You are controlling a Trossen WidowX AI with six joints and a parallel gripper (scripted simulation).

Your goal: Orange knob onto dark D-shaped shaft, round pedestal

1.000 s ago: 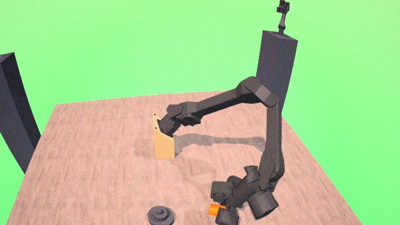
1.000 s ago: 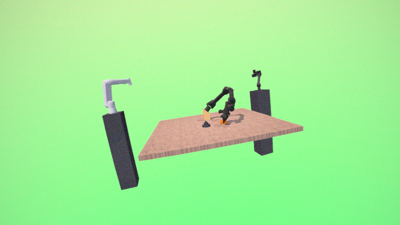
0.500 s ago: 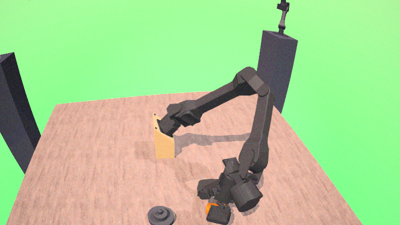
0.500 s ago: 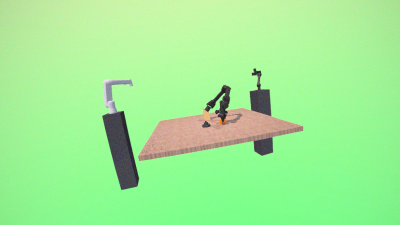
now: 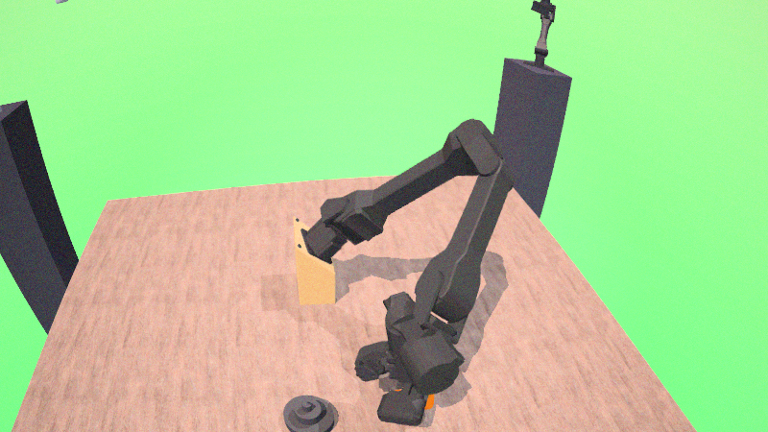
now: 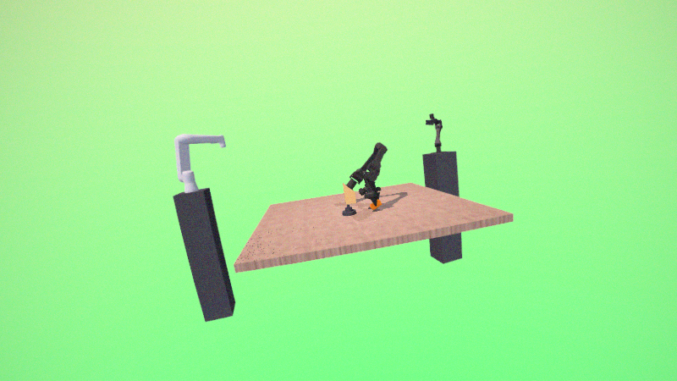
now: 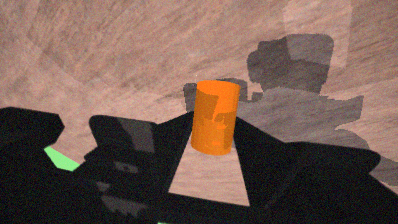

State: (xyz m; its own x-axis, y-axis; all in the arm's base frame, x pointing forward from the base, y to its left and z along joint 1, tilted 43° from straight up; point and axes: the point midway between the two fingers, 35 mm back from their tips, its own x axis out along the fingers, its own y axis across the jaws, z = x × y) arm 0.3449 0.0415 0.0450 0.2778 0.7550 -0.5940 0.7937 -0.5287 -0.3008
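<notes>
Right now my gripper tip is 18 cm to the left of the dark round pedestal and 3 cm past it. The rest, counted from my gripper tip: orange knob (1 cm to the right, 1 cm above).
</notes>
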